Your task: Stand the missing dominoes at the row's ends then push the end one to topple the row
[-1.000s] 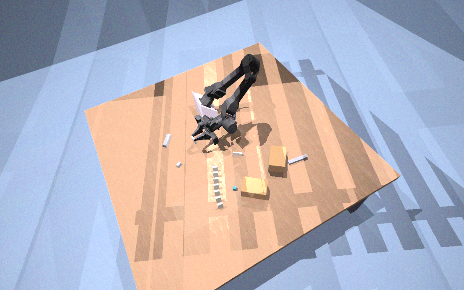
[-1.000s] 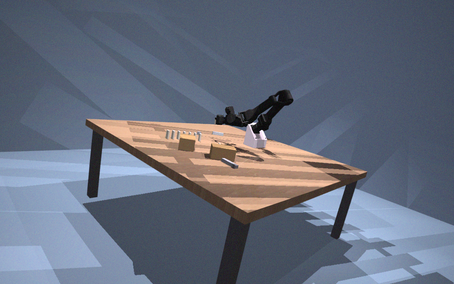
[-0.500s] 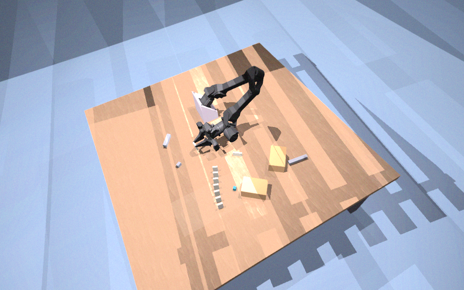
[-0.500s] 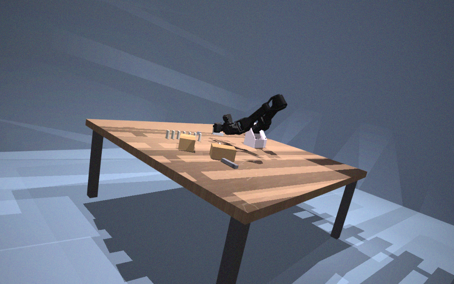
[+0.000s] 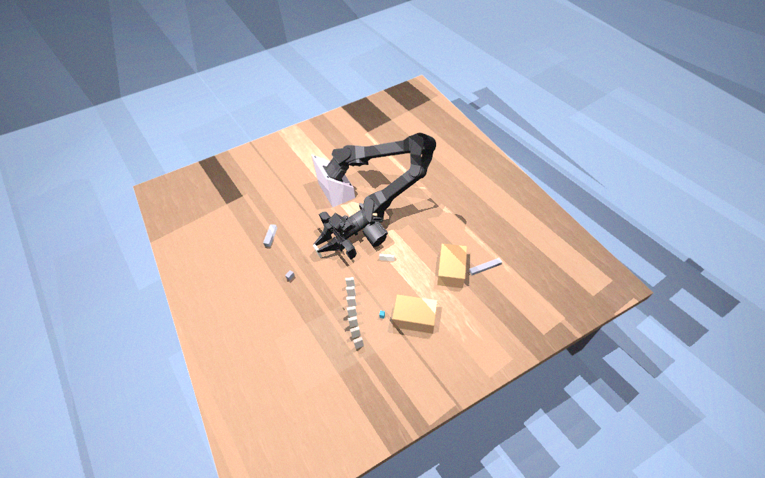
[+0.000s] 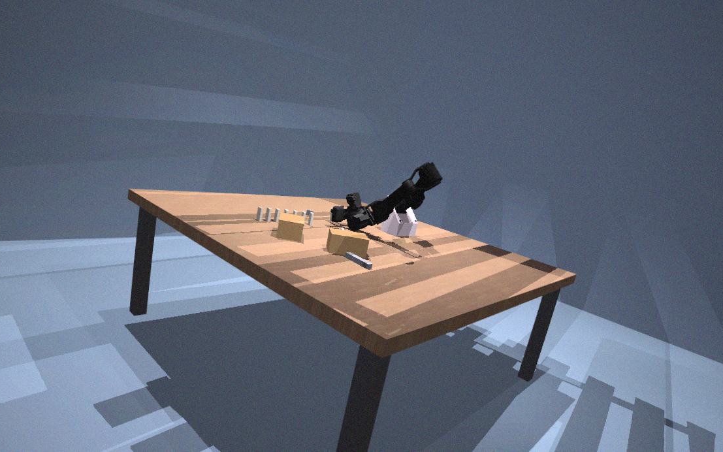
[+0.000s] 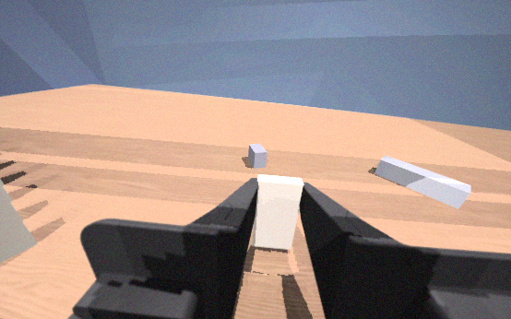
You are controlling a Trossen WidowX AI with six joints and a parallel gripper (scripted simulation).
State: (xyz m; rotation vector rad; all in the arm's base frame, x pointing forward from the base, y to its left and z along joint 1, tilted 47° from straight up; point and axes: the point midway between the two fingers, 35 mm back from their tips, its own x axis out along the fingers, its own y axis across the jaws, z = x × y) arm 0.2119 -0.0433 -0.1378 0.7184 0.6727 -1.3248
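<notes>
Now: gripper tip 3 cm short of the grey cube, 11 cm to the left of it and 4 cm above it. From my gripper tip the other things lie so: teal cube: 29 cm ahead, 9 cm to the left, 4 cm below.
</notes>
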